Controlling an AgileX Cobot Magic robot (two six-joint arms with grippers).
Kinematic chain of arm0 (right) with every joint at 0, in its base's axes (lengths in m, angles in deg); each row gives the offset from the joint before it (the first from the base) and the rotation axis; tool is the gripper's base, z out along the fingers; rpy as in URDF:
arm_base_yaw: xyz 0 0 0.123 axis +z
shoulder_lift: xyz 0 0 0 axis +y
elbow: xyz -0.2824 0 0.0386 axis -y
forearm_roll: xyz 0.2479 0 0.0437 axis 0.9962 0 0.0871
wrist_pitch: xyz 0 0 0 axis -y
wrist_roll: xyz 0.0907 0 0.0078 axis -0.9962 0 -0.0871
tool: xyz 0 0 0 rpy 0 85 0
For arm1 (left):
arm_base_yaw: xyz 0 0 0.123 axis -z
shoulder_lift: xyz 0 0 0 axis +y
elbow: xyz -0.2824 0 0.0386 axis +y
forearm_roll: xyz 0.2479 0 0.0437 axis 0.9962 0 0.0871
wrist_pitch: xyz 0 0 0 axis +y
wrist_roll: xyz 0.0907 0 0.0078 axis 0.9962 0 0.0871
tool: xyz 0 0 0 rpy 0 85 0
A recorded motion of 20 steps. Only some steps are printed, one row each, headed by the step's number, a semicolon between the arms.
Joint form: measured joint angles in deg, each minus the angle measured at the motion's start. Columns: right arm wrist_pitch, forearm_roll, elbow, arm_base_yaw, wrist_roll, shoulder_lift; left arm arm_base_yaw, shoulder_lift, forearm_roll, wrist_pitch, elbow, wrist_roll.
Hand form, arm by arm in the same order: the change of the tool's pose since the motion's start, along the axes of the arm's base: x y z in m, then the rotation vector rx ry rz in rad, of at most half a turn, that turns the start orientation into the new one. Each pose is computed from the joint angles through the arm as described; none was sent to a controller.
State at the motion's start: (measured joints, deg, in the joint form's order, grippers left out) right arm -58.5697 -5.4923 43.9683 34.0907 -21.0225 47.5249; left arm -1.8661 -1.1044 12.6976 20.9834 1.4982 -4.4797
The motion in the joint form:
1: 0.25 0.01 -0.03 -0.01 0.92 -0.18; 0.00 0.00 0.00 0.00 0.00 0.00
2: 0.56 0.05 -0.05 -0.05 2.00 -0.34; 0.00 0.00 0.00 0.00 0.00 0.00
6: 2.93 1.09 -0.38 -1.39 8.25 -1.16; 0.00 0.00 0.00 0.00 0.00 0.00
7: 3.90 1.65 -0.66 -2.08 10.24 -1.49; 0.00 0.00 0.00 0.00 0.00 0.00
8: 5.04 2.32 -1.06 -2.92 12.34 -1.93; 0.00 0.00 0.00 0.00 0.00 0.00
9: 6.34 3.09 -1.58 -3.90 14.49 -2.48; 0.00 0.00 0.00 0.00 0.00 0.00
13: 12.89 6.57 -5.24 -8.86 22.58 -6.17; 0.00 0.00 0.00 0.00 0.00 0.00
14: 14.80 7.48 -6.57 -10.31 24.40 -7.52; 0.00 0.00 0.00 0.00 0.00 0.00
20: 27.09 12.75 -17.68 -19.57 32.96 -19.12; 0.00 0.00 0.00 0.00 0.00 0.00
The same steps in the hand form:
1: -0.0002 -0.0001 0.0005 -0.0040 -0.0095 0.0136; 0.0000 0.0000 0.0000 0.0000 0.0000 0.0000
2: -0.0003 -0.0002 0.0010 -0.0085 -0.0202 0.0291; 0.0000 0.0000 0.0000 0.0000 0.0000 0.0000
6: 0.0006 -0.0016 0.0033 -0.0230 -0.0799 0.0987; 0.0000 0.0000 0.0000 0.0000 0.0000 0.0000
7: 0.0009 -0.0024 0.0035 -0.0243 -0.0993 0.1157; 0.0000 0.0000 0.0000 0.0000 0.0000 0.0000
8: 0.0012 -0.0035 0.0034 -0.0244 -0.1212 0.1312; 0.0000 0.0000 0.0000 0.0000 0.0000 0.0000
9: 0.0013 -0.0050 0.0032 -0.0231 -0.1455 0.1442; 0.0000 0.0000 0.0000 0.0000 0.0000 0.0000
13: -0.0013 -0.0145 -0.0011 -0.0098 -0.2644 0.1614; 0.0000 0.0000 0.0000 0.0000 0.0000 0.0000
14: -0.0031 -0.0178 -0.0032 -0.0059 -0.2992 0.1562; 0.0000 0.0000 0.0000 0.0000 0.0000 0.0000
20: -0.0233 -0.0401 -0.0269 0.0094 -0.5277 0.0605; 0.0000 0.0000 0.0000 0.0000 0.0000 0.0000

